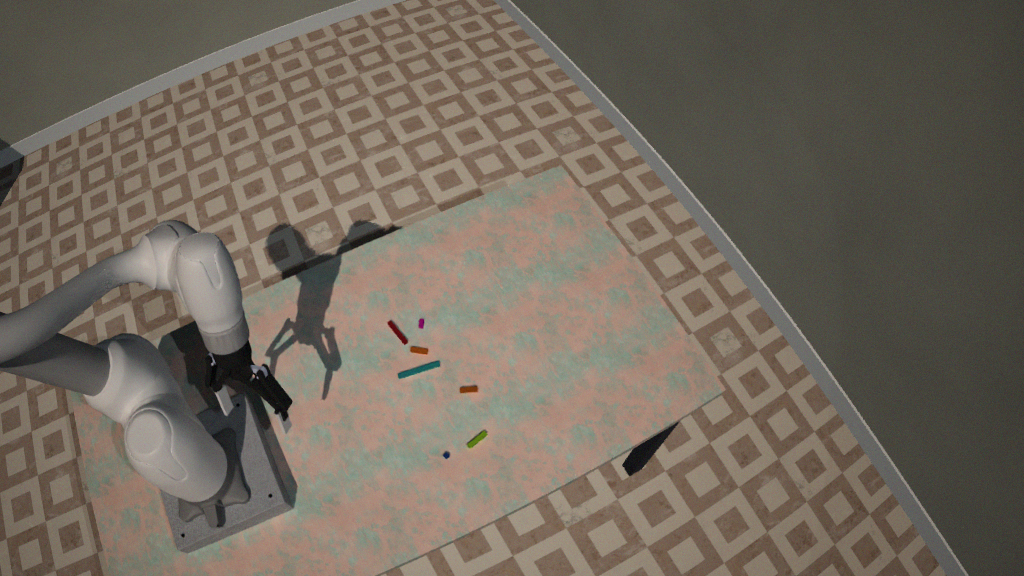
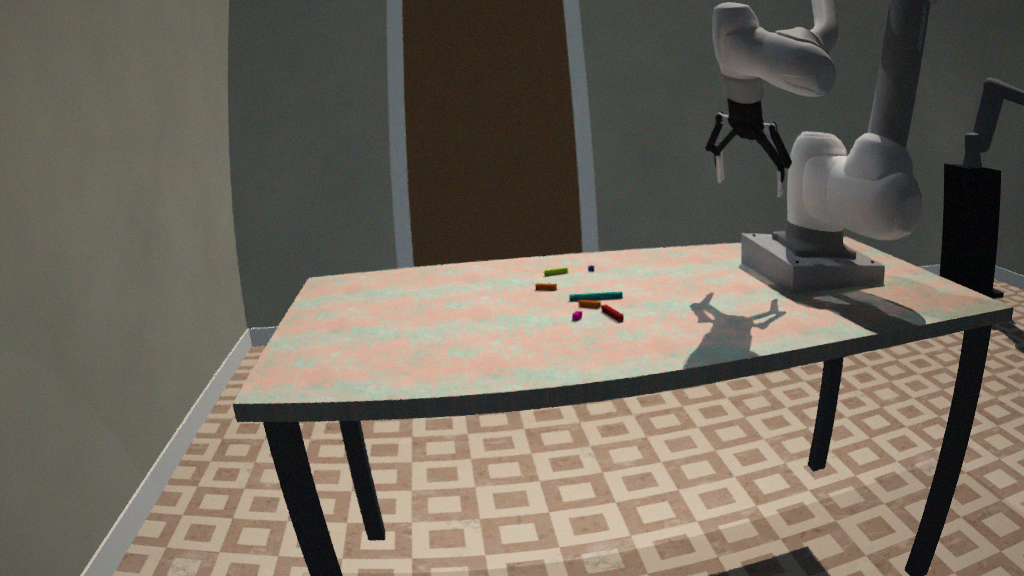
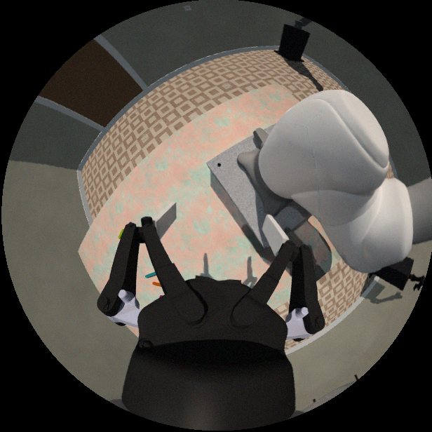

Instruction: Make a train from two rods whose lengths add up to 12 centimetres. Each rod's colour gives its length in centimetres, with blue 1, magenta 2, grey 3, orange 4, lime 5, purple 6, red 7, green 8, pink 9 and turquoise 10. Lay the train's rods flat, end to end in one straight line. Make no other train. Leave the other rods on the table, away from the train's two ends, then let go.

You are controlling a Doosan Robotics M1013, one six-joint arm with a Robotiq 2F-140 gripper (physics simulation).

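Places are measured from the arm's base along level axes (x ahead, y left, z up), in millimetres.
Pixels of known places: gripper, fingertip midpoint: (image 1: 257,420) (image 2: 750,187); arm's base, origin of the base link: (image 1: 208,475) (image 2: 813,247).
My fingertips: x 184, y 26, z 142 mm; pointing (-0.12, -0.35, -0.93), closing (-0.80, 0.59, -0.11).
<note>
For each thing: its middle in the pictures, then the offset to it from my fingertips. Level surfaces: height alone.
- turquoise rod, body centre: (image 2: 596,296) (image 1: 418,370) dx +361, dy +80, dz -192 mm
- red rod, body centre: (image 2: 612,313) (image 1: 397,332) dx +345, dy +190, dz -192 mm
- magenta rod, body centre: (image 2: 577,315) (image 1: 421,323) dx +407, dy +192, dz -192 mm
- lime rod, body centre: (image 2: 555,271) (image 1: 477,439) dx +424, dy -126, dz -192 mm
- small blue rod, body centre: (image 2: 591,268) (image 1: 446,455) dx +348, dy -137, dz -192 mm
- green table, its level: dz -198 mm
My gripper (image 1: 257,414) (image 2: 749,181) (image 3: 220,215) is open and empty, high above the table near the robot's base. A turquoise rod (image 1: 418,369) (image 2: 595,295) (image 3: 150,275) lies flat. An orange rod (image 1: 418,350) (image 2: 589,304) (image 3: 157,284) lies close beside it. A red rod (image 1: 397,332) (image 2: 612,313) lies slanted near that orange rod, and a magenta rod (image 1: 421,323) (image 2: 576,315) is a little apart. Another orange rod (image 1: 468,389) (image 2: 545,286) lies separately. A lime rod (image 1: 476,438) (image 2: 555,271) (image 3: 121,233) lies near the small blue rod (image 1: 446,454) (image 2: 591,268). No rods are joined end to end.
The rods lie on the pink and green table (image 1: 572,286) (image 2: 401,343) (image 3: 195,140). The robot's grey base block (image 1: 236,515) (image 2: 769,266) (image 3: 230,185) stands at one end of the table. The arm's shadow falls on the table between the base and the rods.
</note>
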